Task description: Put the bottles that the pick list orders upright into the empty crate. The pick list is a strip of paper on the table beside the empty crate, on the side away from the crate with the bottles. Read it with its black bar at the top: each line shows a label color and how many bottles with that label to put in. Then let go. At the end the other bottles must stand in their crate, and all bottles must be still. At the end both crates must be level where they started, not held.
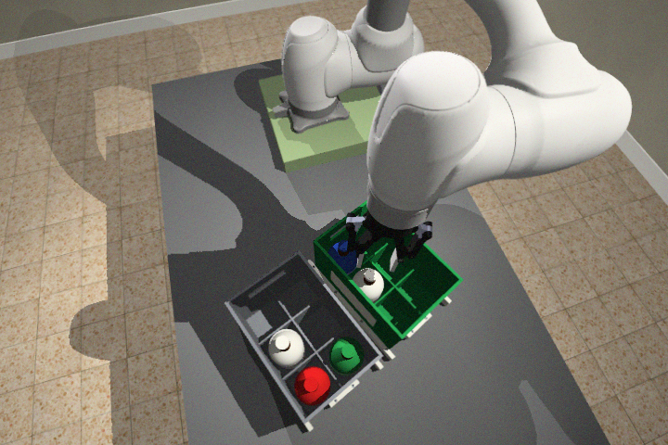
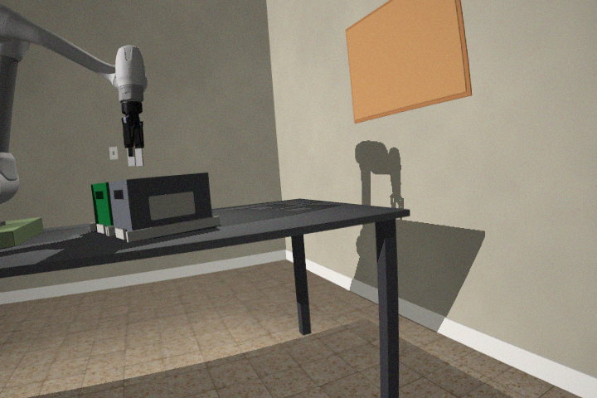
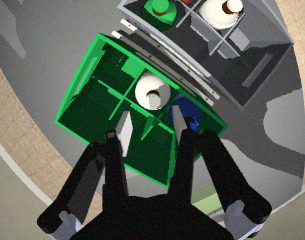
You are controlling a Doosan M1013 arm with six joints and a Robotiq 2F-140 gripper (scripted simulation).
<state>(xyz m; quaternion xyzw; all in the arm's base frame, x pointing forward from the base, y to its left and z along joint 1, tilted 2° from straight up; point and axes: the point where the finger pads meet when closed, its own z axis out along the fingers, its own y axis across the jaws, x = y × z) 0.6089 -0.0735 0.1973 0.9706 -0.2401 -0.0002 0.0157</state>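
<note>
The red bottle lies 16 cm ahead of my hand, 19 cm to the right of it and 17 cm below it. From my hand the other things lie so: blue bottle: 8 cm behind, 3 cm to the right, 17 cm below; then green bottle: 13 cm ahead, 11 cm to the right, 17 cm below; then green crate: 1 cm behind, 4 cm to the left, 17 cm below.
</note>
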